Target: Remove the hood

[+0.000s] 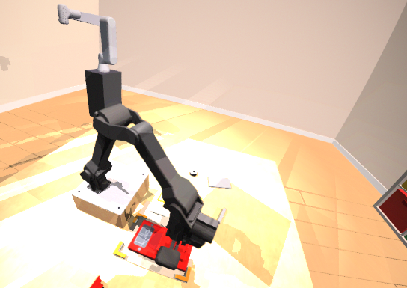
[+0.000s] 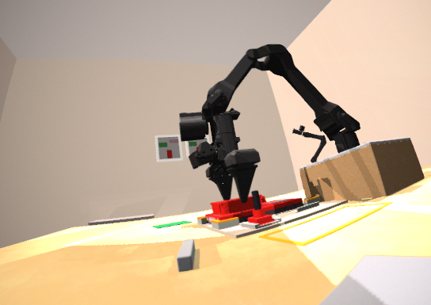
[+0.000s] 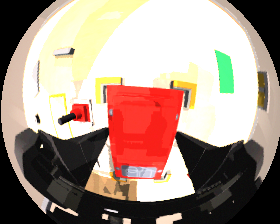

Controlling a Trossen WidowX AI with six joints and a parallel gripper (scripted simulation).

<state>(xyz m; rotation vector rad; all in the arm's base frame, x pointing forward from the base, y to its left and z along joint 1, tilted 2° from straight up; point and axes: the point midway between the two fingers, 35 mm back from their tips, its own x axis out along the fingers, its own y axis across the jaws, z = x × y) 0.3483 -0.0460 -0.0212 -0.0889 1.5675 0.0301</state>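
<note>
Now: the hood right at my gripper tip.
</note>
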